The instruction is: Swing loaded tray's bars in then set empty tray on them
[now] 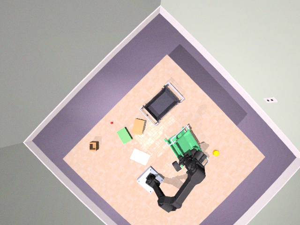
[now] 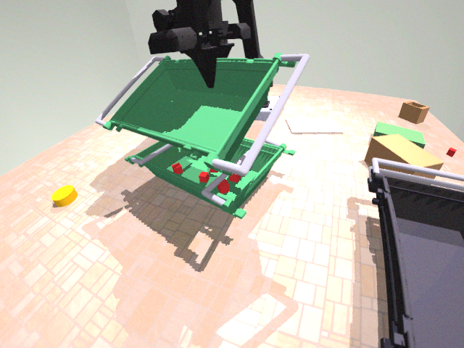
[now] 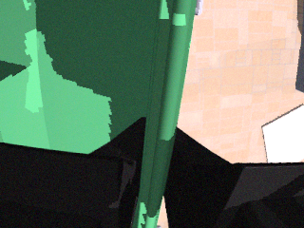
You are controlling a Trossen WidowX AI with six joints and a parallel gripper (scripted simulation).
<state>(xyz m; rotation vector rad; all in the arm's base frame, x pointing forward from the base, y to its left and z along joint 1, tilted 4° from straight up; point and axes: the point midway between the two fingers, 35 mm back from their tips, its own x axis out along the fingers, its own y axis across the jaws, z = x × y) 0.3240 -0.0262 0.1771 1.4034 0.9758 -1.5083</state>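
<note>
Now: the green tray 70 mm ahead of my gripper tip and 30 mm to the right of it. From my gripper tip the other things lie so: tan wedge: 380 mm to the left, 140 mm below, 40 mm behind; then white sheet: 240 mm behind, 210 mm to the left, 170 mm below; then yellow disc: 310 mm to the right, 170 mm ahead, 160 mm below.
</note>
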